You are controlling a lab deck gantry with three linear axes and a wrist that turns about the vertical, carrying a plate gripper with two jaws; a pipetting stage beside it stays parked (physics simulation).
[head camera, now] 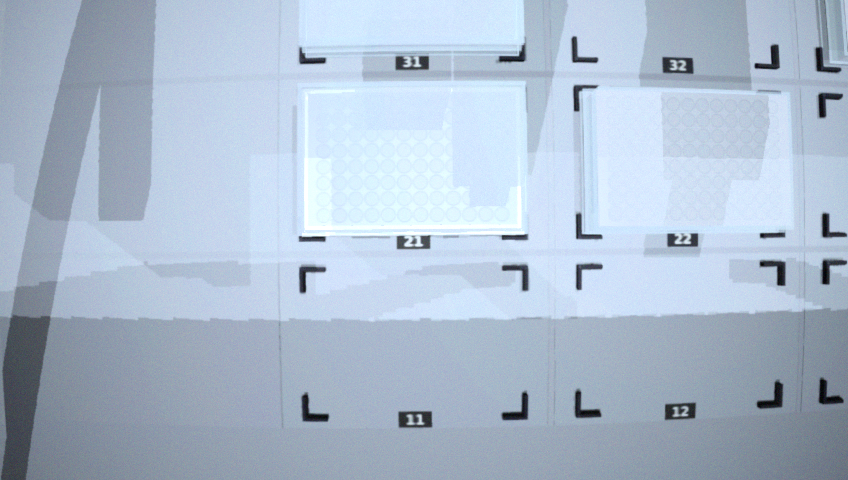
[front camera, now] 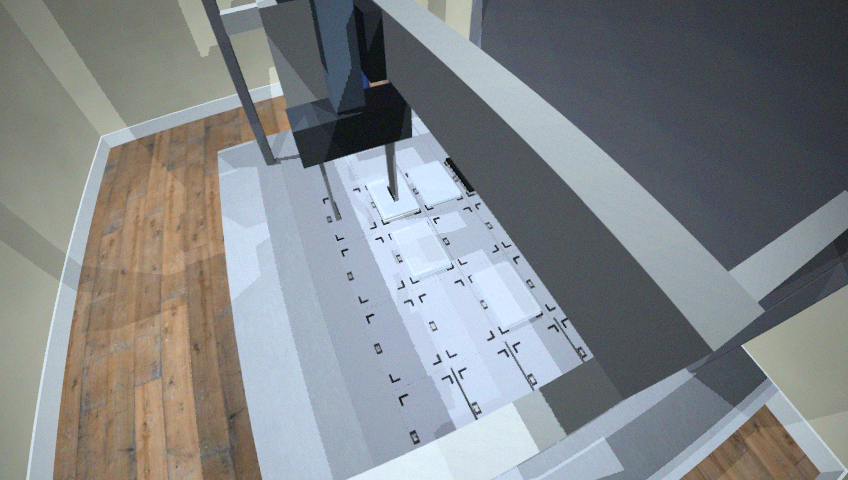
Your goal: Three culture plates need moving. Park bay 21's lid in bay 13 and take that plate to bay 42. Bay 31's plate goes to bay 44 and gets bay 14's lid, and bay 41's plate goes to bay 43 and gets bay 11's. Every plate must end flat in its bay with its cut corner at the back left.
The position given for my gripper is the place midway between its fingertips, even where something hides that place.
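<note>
A clear plate (head camera: 653, 160) and (front camera: 423, 256); a bay 11 (head camera: 372, 336) and (front camera: 357, 217). A clear rimmed piece (front camera: 434, 184), a dark wall (front camera: 726, 120) and a bay 43 (front camera: 540, 291) are visible as well, as is my gripper (front camera: 365, 203).
</note>
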